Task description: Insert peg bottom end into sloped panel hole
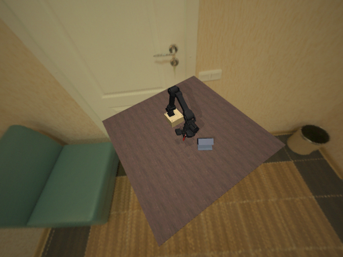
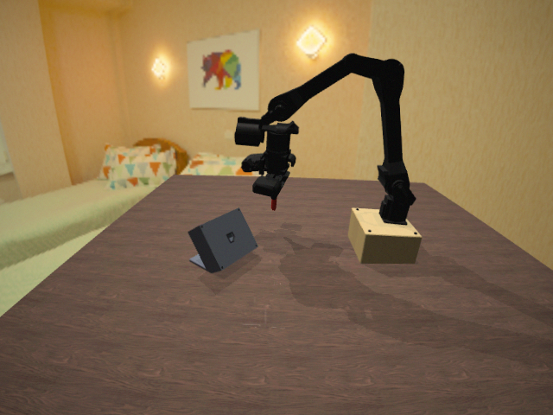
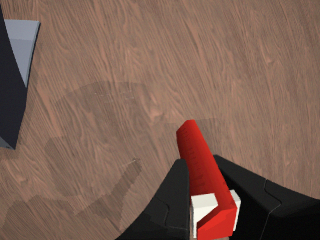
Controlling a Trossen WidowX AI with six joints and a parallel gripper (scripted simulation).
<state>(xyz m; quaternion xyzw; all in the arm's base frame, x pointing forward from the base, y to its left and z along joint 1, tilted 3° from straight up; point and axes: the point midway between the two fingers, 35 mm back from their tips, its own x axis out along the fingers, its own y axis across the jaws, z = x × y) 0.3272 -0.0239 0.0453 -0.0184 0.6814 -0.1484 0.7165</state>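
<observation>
Right now the grey sloped panel is 10 cm ahead of my gripper tip, 16 cm to the left of it and 6 cm below it. Also, from my gripper tip: red square-sided peg 2 cm above.
</observation>
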